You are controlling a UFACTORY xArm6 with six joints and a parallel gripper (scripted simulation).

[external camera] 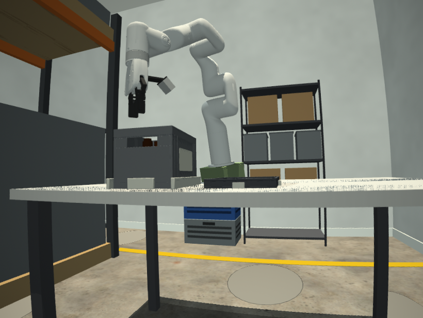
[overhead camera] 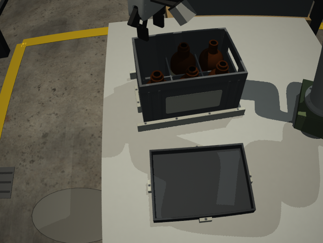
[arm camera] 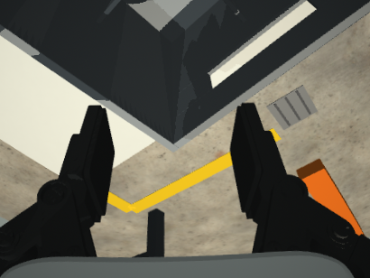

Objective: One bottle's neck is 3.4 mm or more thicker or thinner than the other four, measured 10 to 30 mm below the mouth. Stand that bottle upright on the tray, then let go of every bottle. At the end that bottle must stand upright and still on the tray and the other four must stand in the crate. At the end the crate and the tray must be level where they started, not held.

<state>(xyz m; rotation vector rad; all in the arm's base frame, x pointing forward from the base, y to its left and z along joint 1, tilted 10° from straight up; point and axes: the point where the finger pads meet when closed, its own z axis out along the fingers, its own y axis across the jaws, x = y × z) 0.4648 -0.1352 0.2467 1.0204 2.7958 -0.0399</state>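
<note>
The dark crate lies 90 mm behind my hand, 40 mm to the left of it and 160 mm below it. From my hand the other things lie so: glass bottle: 170 mm behind, 10 mm to the right, 150 mm below; then dark tray: 90 mm behind, 320 mm to the left, 230 mm below.
</note>
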